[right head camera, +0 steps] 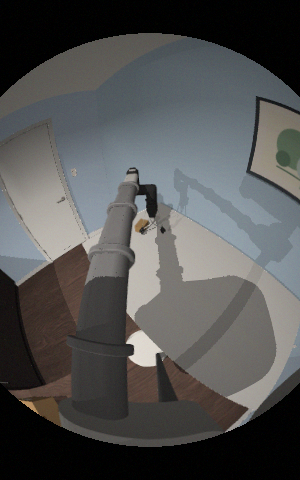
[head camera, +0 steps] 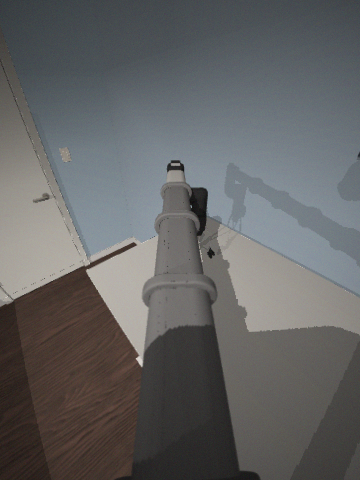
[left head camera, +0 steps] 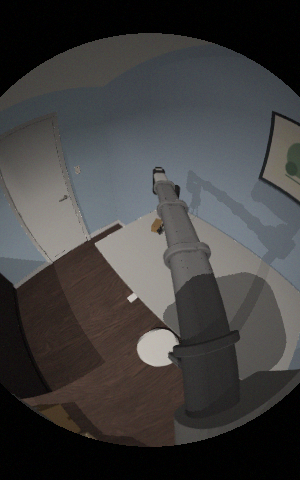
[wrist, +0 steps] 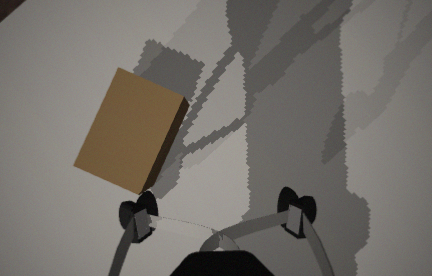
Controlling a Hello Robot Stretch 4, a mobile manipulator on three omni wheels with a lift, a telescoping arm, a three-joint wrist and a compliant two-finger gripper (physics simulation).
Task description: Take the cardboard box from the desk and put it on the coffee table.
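The cardboard box is brown and lies on the far part of the pale desk. In the head camera view the arm hides it. My gripper is open, with its fingers wide apart and no object between them. In the wrist view the box is ahead and to the left, its lower corner right beside the left fingertip; whether they touch is unclear. I cannot make out the coffee table for certain.
A round white top stands beside the desk's long edge. A white door is at the left. Blue walls border the desk's far end and right side. A yellow-brown object shows at the bottom left.
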